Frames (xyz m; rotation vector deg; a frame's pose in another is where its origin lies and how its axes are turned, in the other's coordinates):
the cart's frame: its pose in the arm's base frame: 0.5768 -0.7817 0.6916 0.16 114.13 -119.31
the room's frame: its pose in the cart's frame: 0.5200 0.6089 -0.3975 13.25 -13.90 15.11
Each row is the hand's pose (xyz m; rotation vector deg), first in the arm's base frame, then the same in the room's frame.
Working: the arm's base frame: its pose in the room's frame: -0.1337 -0.1590 -0.4740 -2.92 -86.86 115.75

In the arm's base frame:
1: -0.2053 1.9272 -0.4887 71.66 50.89 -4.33
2: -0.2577 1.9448 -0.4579 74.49 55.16 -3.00
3: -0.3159 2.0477 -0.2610 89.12 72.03 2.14
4: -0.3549 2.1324 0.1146 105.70 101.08 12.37
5: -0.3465 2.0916 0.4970 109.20 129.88 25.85
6: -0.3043 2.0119 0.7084 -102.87 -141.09 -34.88
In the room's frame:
1: -0.6297 -0.1508 -2.4103 -18.02 19.62 119.09
2: -0.6063 -0.2055 -2.4318 -21.20 24.88 117.62
3: -0.6780 -0.4197 -2.4732 -31.54 49.25 109.75
4: -0.8246 -0.7754 -2.4308 -49.74 81.13 89.84
5: -0.9572 -1.0936 -2.2602 -69.75 99.86 66.65
6: -1.0360 -1.2421 -2.1035 -81.81 104.98 54.72

